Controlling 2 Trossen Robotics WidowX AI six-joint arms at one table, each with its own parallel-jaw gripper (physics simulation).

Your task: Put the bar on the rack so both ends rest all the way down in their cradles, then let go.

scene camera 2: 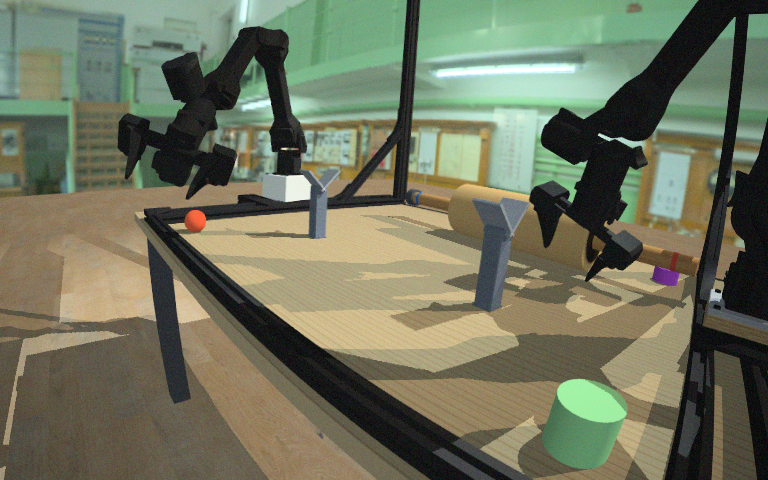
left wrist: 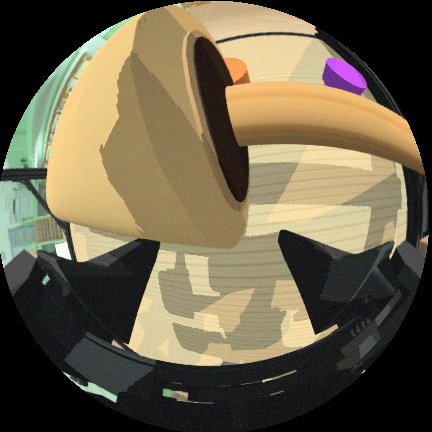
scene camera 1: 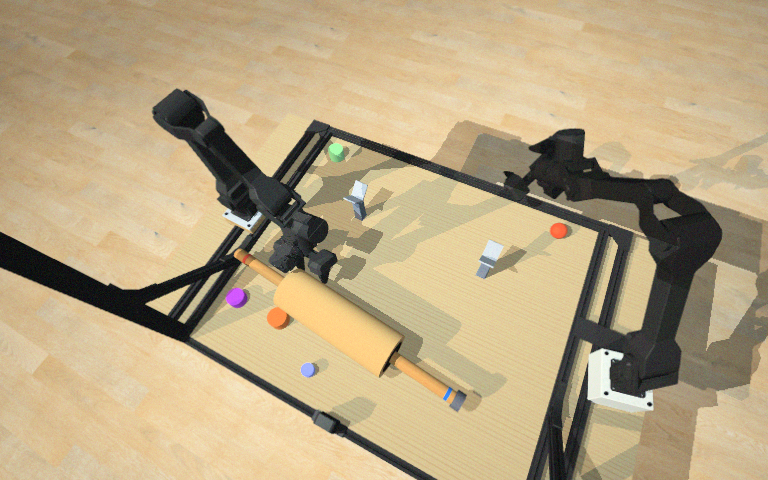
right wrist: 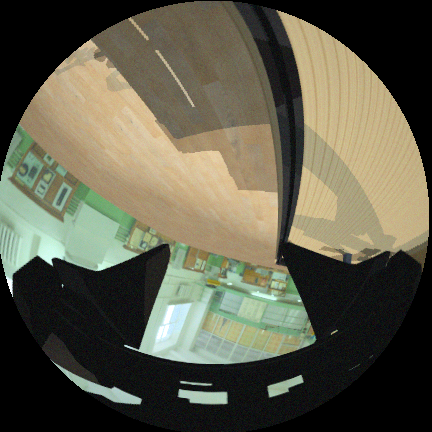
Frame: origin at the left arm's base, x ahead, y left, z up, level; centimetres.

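Seen in the pictures: left gripper, between the fingertips: [scene camera 2: 566,263] [scene camera 1: 314,277]; right gripper, between the fingertips: [scene camera 2: 156,187] [scene camera 1: 516,160] [right wrist: 227,249]; left arm's base, origin of its link: [scene camera 2: 752,309] [scene camera 1: 246,208]; right arm's base, origin of its link: [scene camera 2: 288,174] [scene camera 1: 626,378].
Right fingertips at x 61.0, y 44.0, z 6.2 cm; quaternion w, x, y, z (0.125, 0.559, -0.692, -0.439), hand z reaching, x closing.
Offsets run from my right fingertips to a thing's top centre. "spot": to the spot under its first point.
The bar, a tan rolling-pin shape [scene camera 1: 339,325] [scene camera 2: 470,215] [left wrist: 150,115], lies diagonally off the rack, with a red-banded handle {spot: dx -44.9, dy -56.9, dz -3.9 cm} [scene camera 1: 260,267] [left wrist: 320,114] at its left end in scene camera 1. A blue band and grey cap {spot: dx +11.0, dy -61.6, dz -3.4 cm} [scene camera 1: 457,401] mark the other end. The rack is two grey Y-shaped posts, one {dx -32.8, dy -29.1, dz +1.6 cm} [scene camera 1: 357,199] [scene camera 2: 491,266] at the left and one {dx +4.3, dy -29.4, dz +1.6 cm} [scene camera 1: 489,259] [scene camera 2: 318,210] at the right in scene camera 1; both cradles are empty. My left gripper [scene camera 2: 568,262] [left wrist: 219,237] is open, beside the body's red-banded end. My right gripper [scene camera 2: 158,187] [right wrist: 227,249] is open, far from the bar.
An orange disc {dx -35.3, dy -64.9, dz -7.6 cm} [scene camera 1: 277,318] touches or nearly touches the body in scene camera 1. A purple disc {dx -48.4, dy -65.7, dz -8.2 cm} [scene camera 1: 236,297] [scene camera 2: 665,275] [left wrist: 345,76], blue piece {dx -21.8, dy -71.5, dz -8.7 cm} [scene camera 1: 307,369], green cylinder {dx -50.5, dy -13.9, dz -7.2 cm} [scene camera 1: 336,152] [scene camera 2: 585,424] and red ball {dx +17.5, dy -9.6, dz -6.5 cm} [scene camera 1: 558,230] [scene camera 2: 195,220] are on the table. A black frame [scene camera 1: 396,151] edges it.
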